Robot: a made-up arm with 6 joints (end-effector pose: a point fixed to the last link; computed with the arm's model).
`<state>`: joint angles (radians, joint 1 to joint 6).
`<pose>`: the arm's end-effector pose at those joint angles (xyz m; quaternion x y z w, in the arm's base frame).
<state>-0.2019 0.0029 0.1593 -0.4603 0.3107 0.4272</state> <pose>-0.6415 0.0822 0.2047 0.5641 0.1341 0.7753 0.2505</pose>
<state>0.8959 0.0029 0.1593 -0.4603 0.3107 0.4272</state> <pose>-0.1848 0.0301 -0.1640 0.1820 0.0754 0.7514 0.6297</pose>
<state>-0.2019 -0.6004 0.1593 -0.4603 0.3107 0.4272</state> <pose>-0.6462 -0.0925 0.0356 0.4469 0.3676 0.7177 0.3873</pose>
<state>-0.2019 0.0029 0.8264 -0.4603 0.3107 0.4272</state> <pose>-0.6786 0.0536 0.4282 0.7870 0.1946 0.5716 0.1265</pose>
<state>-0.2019 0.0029 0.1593 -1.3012 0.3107 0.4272</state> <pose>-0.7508 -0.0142 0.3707 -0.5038 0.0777 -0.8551 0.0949</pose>
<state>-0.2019 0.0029 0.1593 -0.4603 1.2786 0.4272</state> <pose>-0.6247 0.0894 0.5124 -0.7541 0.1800 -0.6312 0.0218</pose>
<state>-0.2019 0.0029 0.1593 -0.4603 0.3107 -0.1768</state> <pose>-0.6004 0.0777 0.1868 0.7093 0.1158 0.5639 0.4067</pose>
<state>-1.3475 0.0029 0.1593 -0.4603 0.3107 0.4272</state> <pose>-0.6434 -0.3020 0.6813 -0.7849 -0.1532 -0.5580 0.2216</pose>
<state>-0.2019 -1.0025 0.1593 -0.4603 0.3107 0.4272</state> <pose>-0.6405 -0.2499 -0.0078 0.3456 0.5060 0.6427 0.4598</pose>
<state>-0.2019 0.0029 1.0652 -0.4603 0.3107 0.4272</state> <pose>-0.6553 0.0378 0.5063 0.8467 0.2113 0.4820 0.0780</pose>
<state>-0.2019 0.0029 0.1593 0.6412 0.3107 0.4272</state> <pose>-0.5607 -0.0508 -0.0320 0.4949 0.3708 0.4718 0.6284</pose>
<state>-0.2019 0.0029 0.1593 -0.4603 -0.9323 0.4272</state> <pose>-0.5125 -0.2376 0.0317 0.1397 0.4827 0.6992 0.5085</pose>
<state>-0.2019 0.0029 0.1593 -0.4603 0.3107 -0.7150</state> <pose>-0.5769 0.0587 0.1601 0.7849 0.0906 0.3319 0.5153</pose>
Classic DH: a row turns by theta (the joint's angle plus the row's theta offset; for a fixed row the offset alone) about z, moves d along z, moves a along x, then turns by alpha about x. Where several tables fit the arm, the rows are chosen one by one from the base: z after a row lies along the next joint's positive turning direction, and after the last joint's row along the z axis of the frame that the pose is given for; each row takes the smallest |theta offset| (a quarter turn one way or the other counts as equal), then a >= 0, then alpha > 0; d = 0 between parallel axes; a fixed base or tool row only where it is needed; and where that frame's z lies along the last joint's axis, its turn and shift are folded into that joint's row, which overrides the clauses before.
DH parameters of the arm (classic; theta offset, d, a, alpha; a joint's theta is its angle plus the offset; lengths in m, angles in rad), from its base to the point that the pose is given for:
base (fixed): -0.6546 0.536 -0.0037 2.1415
joint 1: 1.2535 0.3553 0.0225 2.0957
joint 2: -0.5757 -0.1942 -0.0574 1.3669
joint 3: -0.7432 -0.0145 -0.0004 1.5374
joint 4: 1.196 0.1055 0.1089 -2.3079
joint 5: -0.3717 -0.0785 0.0161 -1.6871
joint 6: -0.4628 -0.3351 0.0731 1.0643
tool (fixed): 0.145 0.0228 0 0

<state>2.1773 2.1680 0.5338 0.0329 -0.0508 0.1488</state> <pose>-0.0045 0.0638 -0.1283 -0.0460 -0.0521 0.9228 0.3791</pose>
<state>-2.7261 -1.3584 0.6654 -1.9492 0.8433 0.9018</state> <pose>0.2509 -0.6809 0.3625 -0.6118 0.1563 0.2817 0.7224</pose>
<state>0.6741 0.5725 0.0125 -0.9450 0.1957 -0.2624</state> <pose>-0.3500 0.2015 0.0573 0.4212 -0.2026 0.8121 0.3494</pose>
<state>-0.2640 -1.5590 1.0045 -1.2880 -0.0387 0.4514</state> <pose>-0.6908 -0.1341 0.1953 0.5469 0.5083 0.5243 0.4094</pose>
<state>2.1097 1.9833 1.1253 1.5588 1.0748 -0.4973</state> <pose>0.1238 -0.0412 -0.1902 0.4683 -0.2763 0.3814 0.7476</pose>
